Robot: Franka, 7 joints.
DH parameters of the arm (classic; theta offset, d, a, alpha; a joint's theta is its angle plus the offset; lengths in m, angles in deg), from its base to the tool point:
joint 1: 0 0.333 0 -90
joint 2: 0 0 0 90
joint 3: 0 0.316 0.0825 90
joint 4: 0 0 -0.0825 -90
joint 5: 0 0.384 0 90
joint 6: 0 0 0.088 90
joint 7: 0 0.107 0 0
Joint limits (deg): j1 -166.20..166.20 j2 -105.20..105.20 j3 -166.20..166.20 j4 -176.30..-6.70 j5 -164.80..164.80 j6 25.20..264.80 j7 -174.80..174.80
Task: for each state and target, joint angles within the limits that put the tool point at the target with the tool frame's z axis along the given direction. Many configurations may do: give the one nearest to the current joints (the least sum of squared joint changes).
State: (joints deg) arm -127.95 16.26 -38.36 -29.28 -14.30 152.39 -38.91
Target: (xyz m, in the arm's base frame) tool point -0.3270 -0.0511 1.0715 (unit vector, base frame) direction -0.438 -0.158 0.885
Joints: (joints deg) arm -141.45 6.33 -48.01 -46.19 -19.41 207.48 -38.91
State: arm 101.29 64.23 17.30 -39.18 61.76 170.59 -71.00
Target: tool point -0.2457 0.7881 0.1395 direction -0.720 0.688 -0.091
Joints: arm 95.33 85.35 40.65 -34.74 86.92 156.60 -71.00
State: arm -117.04 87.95 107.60 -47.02 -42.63 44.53 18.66
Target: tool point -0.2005 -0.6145 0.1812 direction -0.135 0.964 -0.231
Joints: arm -121.72 84.14 63.09 -37.42 -78.91 25.20 18.66
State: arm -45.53 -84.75 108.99 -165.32 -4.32 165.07 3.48
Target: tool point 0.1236 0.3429 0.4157 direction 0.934 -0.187 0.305
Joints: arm 0.95 -105.20 81.68 -162.07 -9.26 150.58 3.48
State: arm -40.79 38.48 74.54 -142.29 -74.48 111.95 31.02
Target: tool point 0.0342 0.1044 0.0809 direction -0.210 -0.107 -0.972
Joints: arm -26.19 41.25 30.85 -176.30 -125.26 147.72 31.02
